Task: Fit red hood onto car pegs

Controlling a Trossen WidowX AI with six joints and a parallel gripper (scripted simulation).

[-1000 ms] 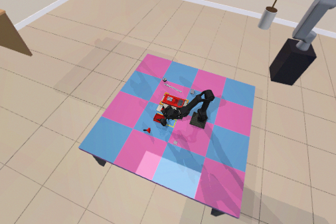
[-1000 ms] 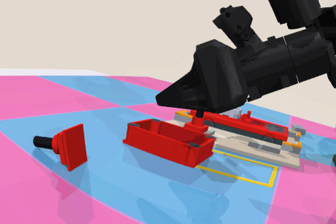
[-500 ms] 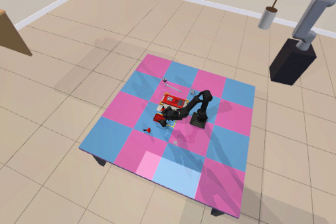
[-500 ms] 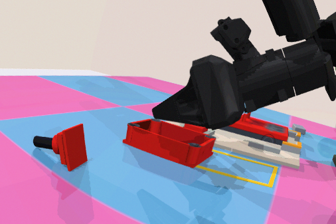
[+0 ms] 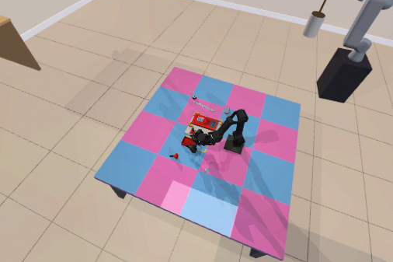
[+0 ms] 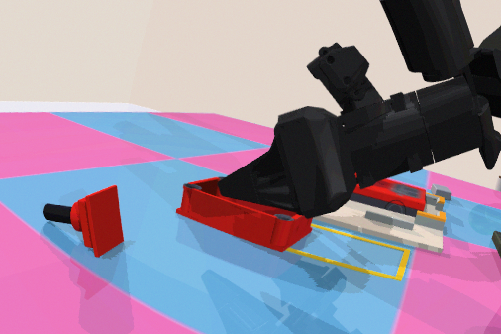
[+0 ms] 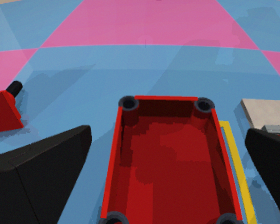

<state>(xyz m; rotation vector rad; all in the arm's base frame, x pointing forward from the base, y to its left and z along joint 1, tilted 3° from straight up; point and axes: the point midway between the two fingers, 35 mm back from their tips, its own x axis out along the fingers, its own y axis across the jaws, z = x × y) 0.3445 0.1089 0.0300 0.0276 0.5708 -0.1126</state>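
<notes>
The red hood lies 10 mm behind my gripper tip and 30 mm below it. From my gripper tip the other things lie so: grey jig: 80 mm behind, 200 mm to the right, 20 mm below; then grey engine block: 40 mm behind, 220 mm to the right, 10 mm below.
</notes>
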